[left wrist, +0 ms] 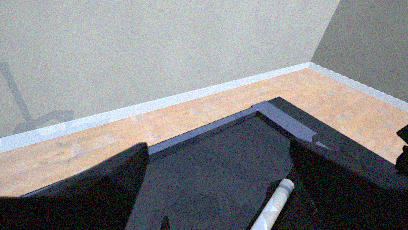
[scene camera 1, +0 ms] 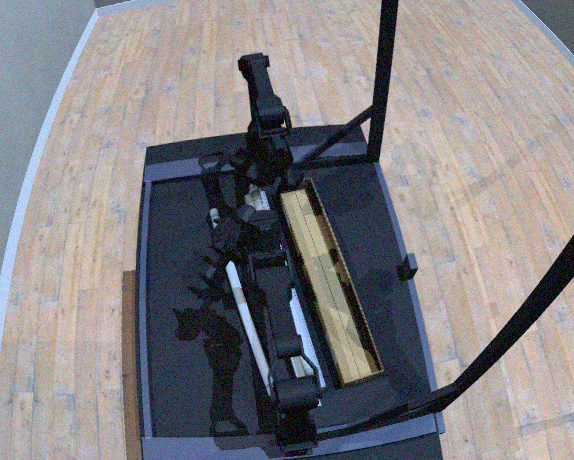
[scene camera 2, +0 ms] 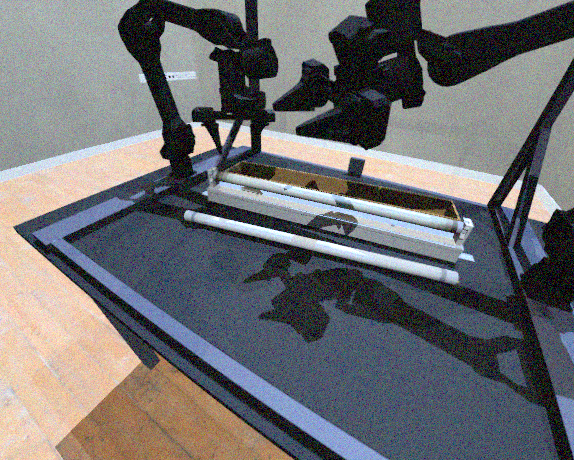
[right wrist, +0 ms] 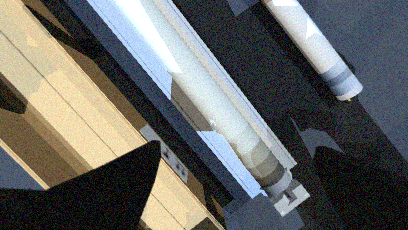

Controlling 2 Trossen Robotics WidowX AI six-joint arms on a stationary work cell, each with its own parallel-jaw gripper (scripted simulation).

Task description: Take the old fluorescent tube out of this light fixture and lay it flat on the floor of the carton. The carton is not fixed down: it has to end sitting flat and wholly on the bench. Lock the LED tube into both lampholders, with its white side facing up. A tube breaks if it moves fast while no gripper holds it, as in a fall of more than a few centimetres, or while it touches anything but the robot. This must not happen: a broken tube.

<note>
I see my left gripper [scene camera 2: 283, 118], my right gripper [scene camera 2: 237, 153], an LED tube [scene camera 2: 429, 272], a carton [scene camera 1: 321, 259], an old fluorescent tube [scene camera 2: 429, 221] and a light fixture [scene camera 2: 439, 244].
The LED tube also shows in scene camera 1 [scene camera 1: 254, 340]. The carton also shows in scene camera 2 [scene camera 2: 408, 200] and in the right wrist view [right wrist: 70, 118]. My left gripper is seen too in the left wrist view [left wrist: 218, 147] and in scene camera 1 [scene camera 1: 203, 235]. The left wrist view misses the carton: it is out of frame.
</note>
